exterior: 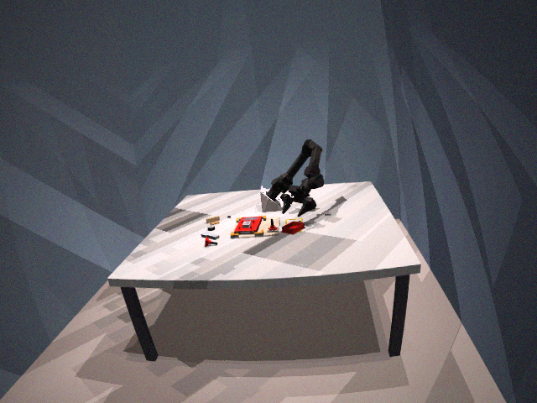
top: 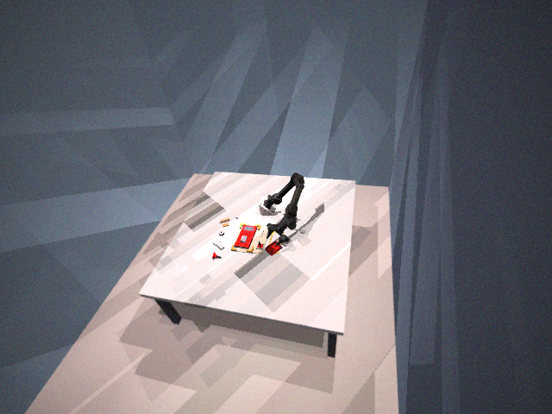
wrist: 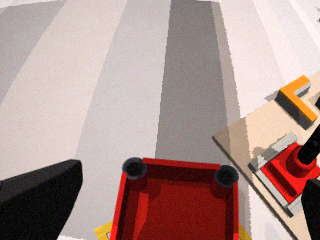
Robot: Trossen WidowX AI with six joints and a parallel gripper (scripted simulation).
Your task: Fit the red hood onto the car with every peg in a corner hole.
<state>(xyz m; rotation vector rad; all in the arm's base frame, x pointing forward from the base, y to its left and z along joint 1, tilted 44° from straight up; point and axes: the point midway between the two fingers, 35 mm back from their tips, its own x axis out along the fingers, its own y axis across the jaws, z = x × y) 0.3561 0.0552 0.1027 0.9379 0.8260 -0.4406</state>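
Right now the red hood is 70 mm below my gripper tip and 10 mm to the left of it. Also, from my gripper tip: tan piece 410 mm to the right, 250 mm behind, 70 mm below; then jig 180 mm to the right, 80 mm behind, 70 mm below.
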